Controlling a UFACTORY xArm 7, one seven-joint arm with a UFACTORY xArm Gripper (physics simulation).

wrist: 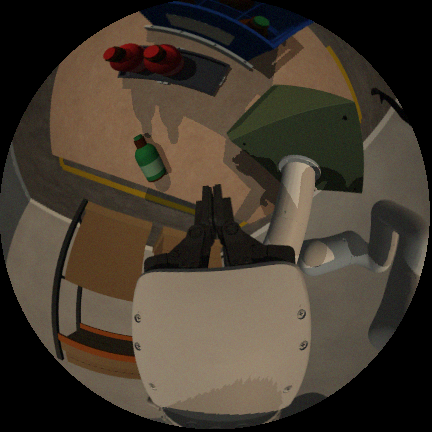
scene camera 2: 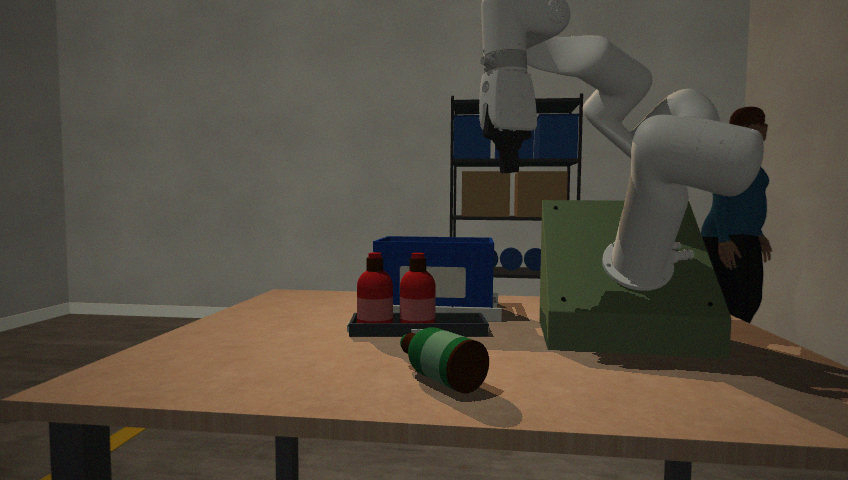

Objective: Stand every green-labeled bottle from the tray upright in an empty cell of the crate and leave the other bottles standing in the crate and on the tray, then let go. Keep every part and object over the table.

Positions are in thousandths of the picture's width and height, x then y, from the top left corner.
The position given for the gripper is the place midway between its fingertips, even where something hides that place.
In view: the gripper (wrist: 494,453) and a green bottle (scene camera 2: 543,757).
The green bottle also shows in the wrist view (wrist: 339,360).
